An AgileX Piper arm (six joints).
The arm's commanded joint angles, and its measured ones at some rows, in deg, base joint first. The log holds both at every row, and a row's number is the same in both.
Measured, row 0:
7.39, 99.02, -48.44, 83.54, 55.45, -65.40
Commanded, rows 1 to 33:
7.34, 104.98, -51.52, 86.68, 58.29, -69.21
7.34, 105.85, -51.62, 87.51, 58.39, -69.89
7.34, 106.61, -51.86, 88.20, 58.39, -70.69
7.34, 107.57, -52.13, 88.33, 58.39, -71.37
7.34, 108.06, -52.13, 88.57, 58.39, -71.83
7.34, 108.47, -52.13, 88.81, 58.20, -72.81
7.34, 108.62, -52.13, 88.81, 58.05, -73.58
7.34, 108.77, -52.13, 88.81, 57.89, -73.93
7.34, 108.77, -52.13, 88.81, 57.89, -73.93
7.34, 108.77, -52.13, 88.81, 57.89, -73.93
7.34, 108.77, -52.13, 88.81, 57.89, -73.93
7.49, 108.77, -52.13, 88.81, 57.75, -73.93
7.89, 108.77, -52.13, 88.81, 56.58, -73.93
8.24, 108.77, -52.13, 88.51, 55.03, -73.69
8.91, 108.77, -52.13, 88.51, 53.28, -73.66
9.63, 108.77, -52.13, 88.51, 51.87, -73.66
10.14, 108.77, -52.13, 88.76, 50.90, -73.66
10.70, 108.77, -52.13, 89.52, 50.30, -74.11
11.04, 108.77, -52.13, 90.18, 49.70, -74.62
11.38, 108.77, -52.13, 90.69, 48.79, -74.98
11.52, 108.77, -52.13, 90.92, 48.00, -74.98
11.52, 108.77, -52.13, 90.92, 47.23, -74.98
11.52, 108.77, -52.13, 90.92, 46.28, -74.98
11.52, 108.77, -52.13, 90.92, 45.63, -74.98
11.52, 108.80, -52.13, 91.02, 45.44, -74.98
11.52, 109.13, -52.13, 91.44, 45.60, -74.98
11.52, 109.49, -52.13, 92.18, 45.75, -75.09
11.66, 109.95, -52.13, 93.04, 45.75, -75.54
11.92, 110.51, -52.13, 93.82, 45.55, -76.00
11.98, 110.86, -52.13, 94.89, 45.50, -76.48
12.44, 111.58, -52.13, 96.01, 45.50, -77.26
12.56, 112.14, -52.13, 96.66, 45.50, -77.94
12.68, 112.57, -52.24, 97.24, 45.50, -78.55
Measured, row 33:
11.85, 110.78, -51.97, 94.24, 45.64, -75.82
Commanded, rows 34 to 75:
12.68, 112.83, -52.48, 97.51, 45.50, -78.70
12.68, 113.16, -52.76, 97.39, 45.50, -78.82
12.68, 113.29, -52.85, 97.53, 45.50, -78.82
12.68, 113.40, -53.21, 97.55, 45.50, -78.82
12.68, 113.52, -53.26, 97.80, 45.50, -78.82
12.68, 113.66, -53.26, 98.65, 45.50, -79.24
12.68, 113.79, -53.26, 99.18, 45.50, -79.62
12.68, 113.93, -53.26, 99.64, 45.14, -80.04
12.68, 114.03, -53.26, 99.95, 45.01, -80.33
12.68, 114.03, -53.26, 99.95, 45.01, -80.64
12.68, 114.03, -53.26, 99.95, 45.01, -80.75
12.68, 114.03, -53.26, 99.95, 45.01, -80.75
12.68, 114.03, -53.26, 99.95, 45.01, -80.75
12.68, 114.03, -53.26, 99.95, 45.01, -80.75
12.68, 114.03, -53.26, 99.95, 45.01, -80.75
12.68, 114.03, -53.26, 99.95, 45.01, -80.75
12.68, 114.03, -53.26, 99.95, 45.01, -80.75
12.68, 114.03, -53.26, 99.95, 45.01, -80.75
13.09, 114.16, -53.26, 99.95, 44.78, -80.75
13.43, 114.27, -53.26, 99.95, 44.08, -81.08
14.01, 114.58, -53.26, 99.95, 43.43, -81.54
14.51, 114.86, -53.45, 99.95, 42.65, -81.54
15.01, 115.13, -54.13, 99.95, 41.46, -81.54
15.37, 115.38, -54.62, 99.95, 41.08, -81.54
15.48, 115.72, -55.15, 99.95, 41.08, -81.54
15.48, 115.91, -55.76, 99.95, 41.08, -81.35
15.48, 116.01, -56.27, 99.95, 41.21, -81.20
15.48, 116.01, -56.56, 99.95, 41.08, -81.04
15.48, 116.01, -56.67, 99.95, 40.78, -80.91
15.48, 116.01, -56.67, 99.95, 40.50, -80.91
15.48, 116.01, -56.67, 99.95, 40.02, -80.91
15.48, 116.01, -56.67, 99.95, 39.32, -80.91
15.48, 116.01, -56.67, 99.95, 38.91, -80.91
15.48, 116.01, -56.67, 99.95, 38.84, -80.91
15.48, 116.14, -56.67, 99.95, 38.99, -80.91
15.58, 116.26, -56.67, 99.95, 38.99, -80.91
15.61, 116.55, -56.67, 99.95, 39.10, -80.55
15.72, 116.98, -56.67, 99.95, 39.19, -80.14
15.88, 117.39, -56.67, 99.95, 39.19, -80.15
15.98, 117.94, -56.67, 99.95, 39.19, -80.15
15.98, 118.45, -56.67, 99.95, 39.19, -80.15
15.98, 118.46, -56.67, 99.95, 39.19, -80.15
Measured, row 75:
15.58, 117.34, -56.43, 99.79, 39.12, -80.20
